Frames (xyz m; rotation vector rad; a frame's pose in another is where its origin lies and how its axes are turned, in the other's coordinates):
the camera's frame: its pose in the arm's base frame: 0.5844 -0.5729 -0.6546 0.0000 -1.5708 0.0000
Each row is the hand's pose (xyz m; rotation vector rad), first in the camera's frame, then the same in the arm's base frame.
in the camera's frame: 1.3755 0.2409 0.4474 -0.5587 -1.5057 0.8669
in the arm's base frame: 0.1370 -0.3320 0.7209 1.3480 2.7582 -0.2914
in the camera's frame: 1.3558 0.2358 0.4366 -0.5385 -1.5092 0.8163
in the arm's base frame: 0.1478 -0.3371 0.7012 1.2900 2.7982 -0.2645
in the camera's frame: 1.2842 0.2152 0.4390 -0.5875 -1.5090 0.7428
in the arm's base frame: 0.1454 -0.3577 0.6296 1.2728 2.8221 -0.1486
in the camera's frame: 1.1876 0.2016 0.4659 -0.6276 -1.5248 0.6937
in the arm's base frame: 0.1185 -0.3713 0.5330 1.2577 2.8182 -0.0629
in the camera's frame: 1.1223 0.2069 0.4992 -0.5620 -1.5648 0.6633
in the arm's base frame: 0.0852 -0.3660 0.4677 1.1571 2.8329 -0.0957
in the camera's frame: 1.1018 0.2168 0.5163 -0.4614 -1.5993 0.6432
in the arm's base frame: 0.0681 -0.3561 0.4472 1.0380 2.8549 -0.1708
